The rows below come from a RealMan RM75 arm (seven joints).
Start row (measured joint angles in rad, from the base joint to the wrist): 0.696, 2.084, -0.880, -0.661, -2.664, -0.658, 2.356
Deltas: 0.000, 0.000, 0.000, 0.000, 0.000, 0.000, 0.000; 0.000, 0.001, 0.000, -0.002, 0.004, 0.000, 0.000; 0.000, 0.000, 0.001, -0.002, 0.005, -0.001, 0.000; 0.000, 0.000, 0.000, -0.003, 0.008, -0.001, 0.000; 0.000, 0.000, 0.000, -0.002, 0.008, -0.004, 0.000; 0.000, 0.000, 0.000, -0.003, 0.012, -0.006, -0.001; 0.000, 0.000, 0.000, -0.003, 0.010, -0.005, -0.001; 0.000, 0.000, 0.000, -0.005, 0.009, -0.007, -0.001; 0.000, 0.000, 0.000, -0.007, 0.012, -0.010, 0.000
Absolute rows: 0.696, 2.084, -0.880, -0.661, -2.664, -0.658, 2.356; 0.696, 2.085, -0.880, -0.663, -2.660, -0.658, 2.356; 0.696, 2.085, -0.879, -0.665, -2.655, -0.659, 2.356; 0.696, 2.085, -0.879, -0.668, -2.647, -0.660, 2.356; 0.696, 2.085, -0.879, -0.670, -2.639, -0.664, 2.356; 0.696, 2.085, -0.879, -0.673, -2.627, -0.670, 2.355; 0.696, 2.085, -0.879, -0.676, -2.617, -0.675, 2.354; 0.696, 2.085, -0.879, -0.681, -2.608, -0.682, 2.353; 0.696, 2.085, -0.879, -0.688, -2.596, -0.692, 2.353
